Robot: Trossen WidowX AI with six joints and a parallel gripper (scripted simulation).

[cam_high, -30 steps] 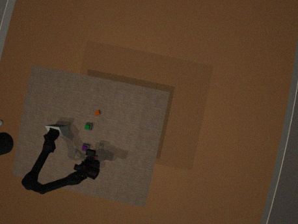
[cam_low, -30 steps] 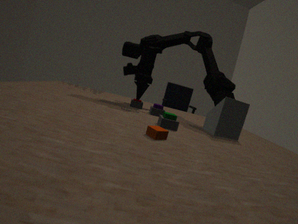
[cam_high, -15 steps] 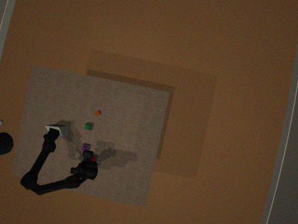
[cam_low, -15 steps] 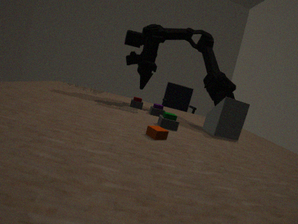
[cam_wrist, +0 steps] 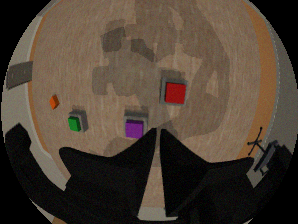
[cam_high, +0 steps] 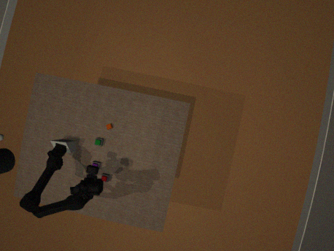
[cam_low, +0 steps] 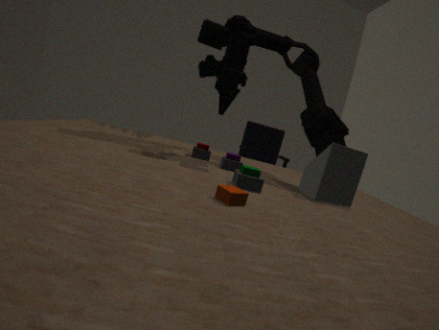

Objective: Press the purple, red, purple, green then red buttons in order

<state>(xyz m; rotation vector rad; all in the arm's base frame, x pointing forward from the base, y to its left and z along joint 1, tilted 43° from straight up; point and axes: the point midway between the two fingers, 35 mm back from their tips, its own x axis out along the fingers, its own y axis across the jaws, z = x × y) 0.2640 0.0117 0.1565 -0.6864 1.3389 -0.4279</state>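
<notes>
Right now my gripper tip is 90 mm above the purple button, 60 mm past it and 30 mm to the right of it. Round my gripper tip: red button (90 mm below, 30 mm ahead, 20 mm to the right); then orange block (310 mm to the left, 120 mm below, 50 mm behind); then green button (190 mm to the left, 90 mm below, 90 mm behind).
</notes>
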